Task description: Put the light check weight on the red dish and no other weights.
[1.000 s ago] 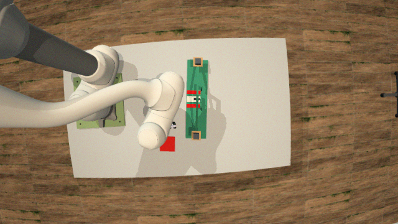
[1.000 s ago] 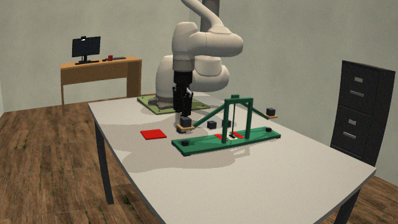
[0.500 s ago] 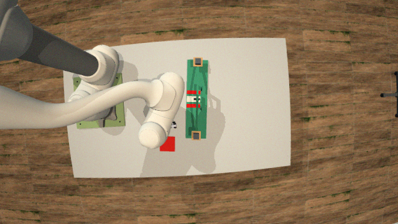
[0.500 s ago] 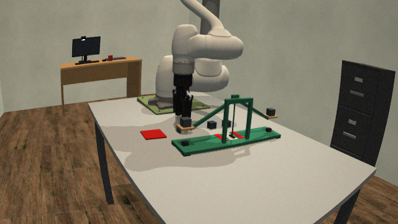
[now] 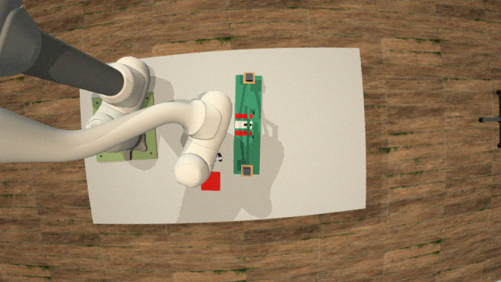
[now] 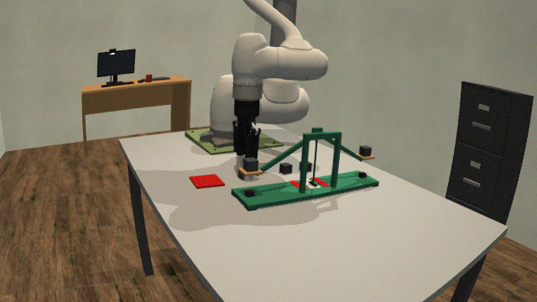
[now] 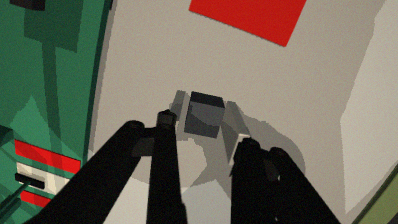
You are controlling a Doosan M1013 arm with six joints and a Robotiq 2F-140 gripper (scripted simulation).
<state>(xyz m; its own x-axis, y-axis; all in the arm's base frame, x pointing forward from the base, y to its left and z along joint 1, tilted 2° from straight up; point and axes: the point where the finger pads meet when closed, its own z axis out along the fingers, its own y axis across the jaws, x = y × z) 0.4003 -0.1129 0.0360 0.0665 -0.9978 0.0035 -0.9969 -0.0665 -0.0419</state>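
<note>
Now: the red dish 1 cm behind my hand, 13 cm to the right of it and 3 cm below it. From my hand the other things lie so: green rocker balance (17 cm ahead, 14 cm to the left, 6 cm above).
</note>
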